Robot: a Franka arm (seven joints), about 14 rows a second.
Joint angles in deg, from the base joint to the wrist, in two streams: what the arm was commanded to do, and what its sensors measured. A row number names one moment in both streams.
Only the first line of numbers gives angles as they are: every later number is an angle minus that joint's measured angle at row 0.
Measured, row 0:
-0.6, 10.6, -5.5, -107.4, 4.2, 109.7, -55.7
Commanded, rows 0 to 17:
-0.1, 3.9, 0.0, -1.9, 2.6, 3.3, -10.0
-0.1, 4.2, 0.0, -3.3, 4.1, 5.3, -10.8
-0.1, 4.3, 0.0, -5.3, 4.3, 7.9, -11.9
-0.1, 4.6, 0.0, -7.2, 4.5, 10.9, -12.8
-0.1, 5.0, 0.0, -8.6, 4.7, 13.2, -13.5
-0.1, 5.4, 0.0, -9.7, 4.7, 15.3, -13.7
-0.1, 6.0, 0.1, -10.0, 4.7, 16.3, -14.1
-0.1, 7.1, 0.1, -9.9, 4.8, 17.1, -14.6
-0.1, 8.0, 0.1, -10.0, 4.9, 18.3, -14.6
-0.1, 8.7, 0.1, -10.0, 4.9, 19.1, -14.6
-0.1, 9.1, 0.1, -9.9, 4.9, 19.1, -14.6
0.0, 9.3, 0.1, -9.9, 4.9, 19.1, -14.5
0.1, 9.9, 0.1, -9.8, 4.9, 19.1, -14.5
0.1, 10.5, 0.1, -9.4, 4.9, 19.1, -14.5
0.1, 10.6, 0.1, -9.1, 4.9, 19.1, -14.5
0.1, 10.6, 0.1, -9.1, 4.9, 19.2, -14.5
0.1, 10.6, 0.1, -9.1, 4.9, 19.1, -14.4
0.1, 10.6, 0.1, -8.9, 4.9, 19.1, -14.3
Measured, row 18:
0.0, 10.2, 0.0, -9.8, 3.7, 18.9, -13.2
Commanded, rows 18 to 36:
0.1, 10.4, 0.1, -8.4, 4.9, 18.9, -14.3
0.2, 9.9, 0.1, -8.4, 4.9, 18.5, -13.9
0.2, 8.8, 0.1, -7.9, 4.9, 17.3, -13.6
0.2, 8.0, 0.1, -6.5, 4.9, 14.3, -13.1
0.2, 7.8, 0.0, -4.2, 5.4, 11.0, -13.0
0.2, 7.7, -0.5, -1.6, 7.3, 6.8, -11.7
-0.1, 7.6, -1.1, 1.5, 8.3, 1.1, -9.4
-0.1, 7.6, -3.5, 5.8, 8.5, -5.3, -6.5
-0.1, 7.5, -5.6, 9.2, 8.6, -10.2, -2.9
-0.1, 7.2, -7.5, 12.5, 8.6, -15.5, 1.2
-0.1, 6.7, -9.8, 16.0, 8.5, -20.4, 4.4
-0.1, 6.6, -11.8, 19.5, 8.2, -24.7, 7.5
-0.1, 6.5, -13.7, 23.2, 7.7, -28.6, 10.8
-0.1, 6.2, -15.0, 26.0, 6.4, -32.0, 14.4
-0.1, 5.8, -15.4, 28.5, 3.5, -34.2, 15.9
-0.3, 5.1, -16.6, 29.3, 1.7, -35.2, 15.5
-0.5, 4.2, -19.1, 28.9, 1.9, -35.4, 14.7
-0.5, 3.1, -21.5, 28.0, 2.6, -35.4, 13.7
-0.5, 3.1, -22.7, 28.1, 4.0, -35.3, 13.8
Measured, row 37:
-0.6, 3.6, -19.9, 28.1, 2.8, -34.4, 13.7
